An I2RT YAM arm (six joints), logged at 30 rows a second.
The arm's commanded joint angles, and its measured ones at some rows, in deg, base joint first. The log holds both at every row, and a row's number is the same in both.
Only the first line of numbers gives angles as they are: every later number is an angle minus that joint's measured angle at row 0.
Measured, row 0:
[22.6 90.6 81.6 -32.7 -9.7 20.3]
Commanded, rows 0 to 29:
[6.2 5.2 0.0 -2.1 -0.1 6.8]
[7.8 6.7 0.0 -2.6 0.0 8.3]
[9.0 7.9 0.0 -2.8 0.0 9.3]
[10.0 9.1 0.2 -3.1 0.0 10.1]
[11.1 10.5 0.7 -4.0 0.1 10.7]
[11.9 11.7 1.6 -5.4 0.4 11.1]
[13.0 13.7 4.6 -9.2 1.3 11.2]
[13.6 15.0 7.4 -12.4 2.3 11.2]
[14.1 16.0 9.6 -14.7 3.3 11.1]
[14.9 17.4 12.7 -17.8 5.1 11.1]
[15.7 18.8 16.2 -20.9 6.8 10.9]
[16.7 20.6 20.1 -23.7 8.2 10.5]
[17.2 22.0 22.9 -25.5 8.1 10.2]
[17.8 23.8 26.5 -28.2 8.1 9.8]
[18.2 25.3 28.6 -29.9 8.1 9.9]
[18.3 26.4 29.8 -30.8 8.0 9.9]
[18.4 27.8 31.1 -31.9 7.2 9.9]
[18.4 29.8 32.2 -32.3 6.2 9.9]
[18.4 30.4 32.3 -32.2 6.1 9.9]
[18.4 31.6 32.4 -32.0 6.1 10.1]
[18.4 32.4 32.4 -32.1 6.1 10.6]
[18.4 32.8 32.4 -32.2 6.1 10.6]
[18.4 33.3 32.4 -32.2 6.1 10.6]
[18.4 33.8 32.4 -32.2 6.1 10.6]
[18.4 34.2 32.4 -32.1 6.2 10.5]
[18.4 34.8 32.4 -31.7 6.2 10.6]
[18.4 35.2 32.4 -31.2 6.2 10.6]
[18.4 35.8 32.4 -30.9 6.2 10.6]
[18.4 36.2 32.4 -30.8 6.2 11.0]
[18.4 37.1 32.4 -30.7 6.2 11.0]
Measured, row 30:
[18.5 35.0 31.7 -30.9 6.1 10.0]
